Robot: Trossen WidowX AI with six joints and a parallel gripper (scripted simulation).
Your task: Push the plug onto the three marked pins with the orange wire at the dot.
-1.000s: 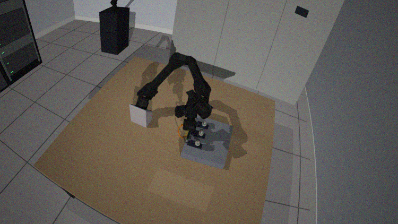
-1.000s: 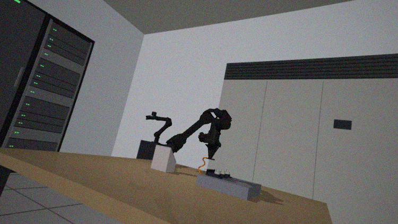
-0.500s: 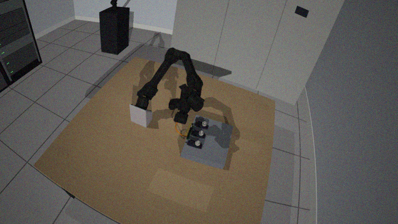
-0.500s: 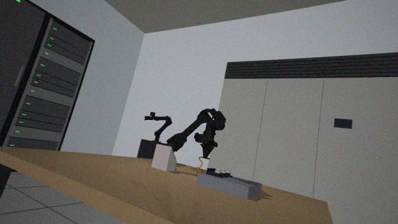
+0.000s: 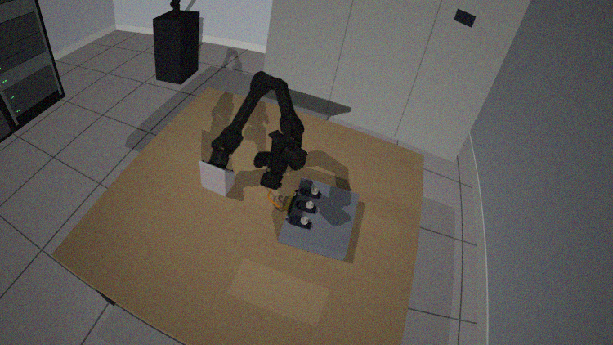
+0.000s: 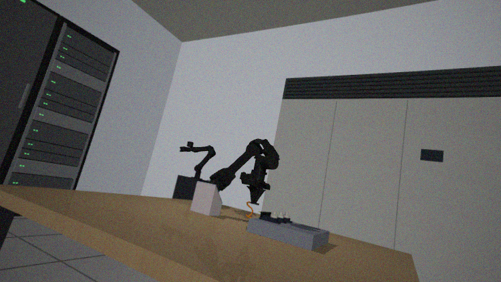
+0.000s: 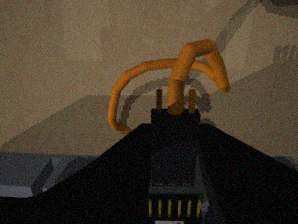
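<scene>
Now: the white band 8 cm ahead of my gripper tip and 2 cm below it. The rest, counted from my gripper tip: grey printed holder: 24 cm ahead, 7 cm below, 3 cm to the right.
</scene>
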